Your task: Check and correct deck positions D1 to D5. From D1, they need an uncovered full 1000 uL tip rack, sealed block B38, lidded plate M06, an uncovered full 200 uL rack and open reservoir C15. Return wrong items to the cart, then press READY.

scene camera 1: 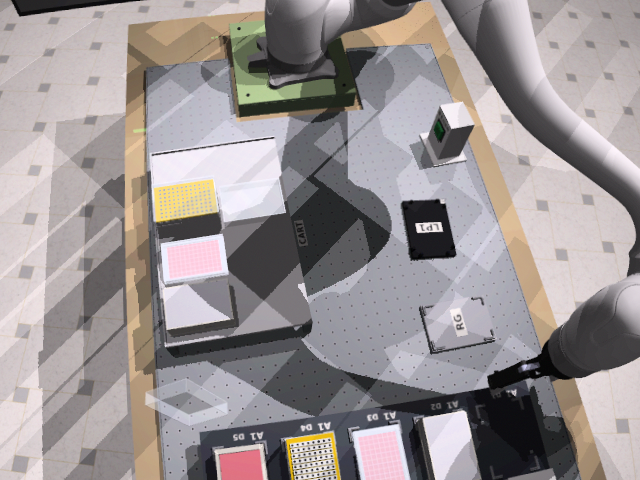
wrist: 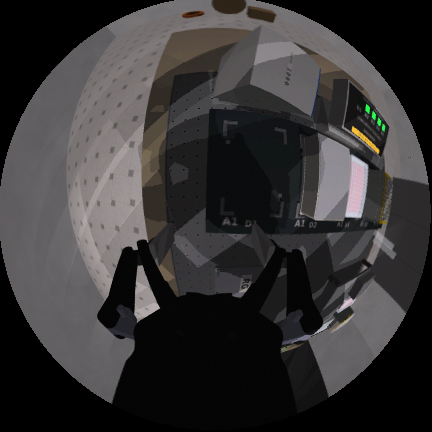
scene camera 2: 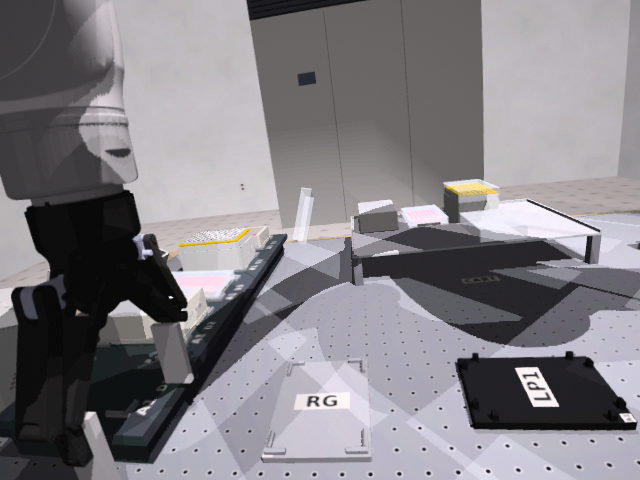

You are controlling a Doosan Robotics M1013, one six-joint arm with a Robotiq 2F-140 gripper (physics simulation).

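Places are measured from the arm's base along level axes (x ahead, y left, z up), in centimetres.
Pixels of known places: gripper, fingertip midpoint: (scene camera 1: 521,381) (wrist: 212,232) (scene camera 2: 148,425); arm's base, link origin: (scene camera 1: 296,58).
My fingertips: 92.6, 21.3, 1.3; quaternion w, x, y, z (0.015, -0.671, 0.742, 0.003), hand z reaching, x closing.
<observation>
Ahead of a thing's pixels: the offset from my fingertips to its middle, as dx, dy, dz. "spot": to the spot under its first point.
My gripper (scene camera 1: 493,381) (scene camera 2: 135,403) (wrist: 212,232) is open and empty at the D1 end of the deck. D1 {spot: +8.8, -6.3, -0.2} (scene camera 1: 509,434) (wrist: 252,170) is bare. A grey box marked 1000 {+22.6, -9.2, +3.9} (wrist: 280,75), with a blue edge facing right, lies tipped beyond D1 in the wrist view. A whitish block {+7.7, -19.5, +1.9} (scene camera 1: 447,446) (scene camera 2: 124,329) (wrist: 335,180) sits at D2. A pink plate {+6.4, -31.7, +1.4} (scene camera 1: 381,454) (scene camera 2: 206,284) (wrist: 357,187) is at D3, a yellow-rimmed rack {+4.6, -44.0, +3.0} (scene camera 1: 312,457) (scene camera 2: 214,254) at D4 and a red reservoir {spot: +0.0, -56.0, +1.3} (scene camera 1: 240,465) at D5. Their IDs are unreadable.
The cart {spot: -63.9, -47.2, +0.9} (scene camera 1: 217,160) (scene camera 2: 537,217) bears a yellow rack {-51.7, -55.5, +6.7} (scene camera 1: 186,200), a pink plate {-40.9, -56.3, +2.1} (scene camera 1: 193,258), a pale block {-30.1, -57.1, +2.9} (scene camera 1: 199,307) and a clear piece {-50.7, -42.0, +2.1} (scene camera 1: 251,198). A tilted clear lid-like piece {-12.6, -62.6, +3.3} (scene camera 1: 209,414) is near D5. LP1 {-38.5, -4.4, -4.1} (scene camera 1: 429,242), RG {-15.9, -6.1, -4.5} (scene camera 1: 439,335) and a green-lit panel {spot: +20.0, -28.5, +6.3} (wrist: 360,117) are around.
</observation>
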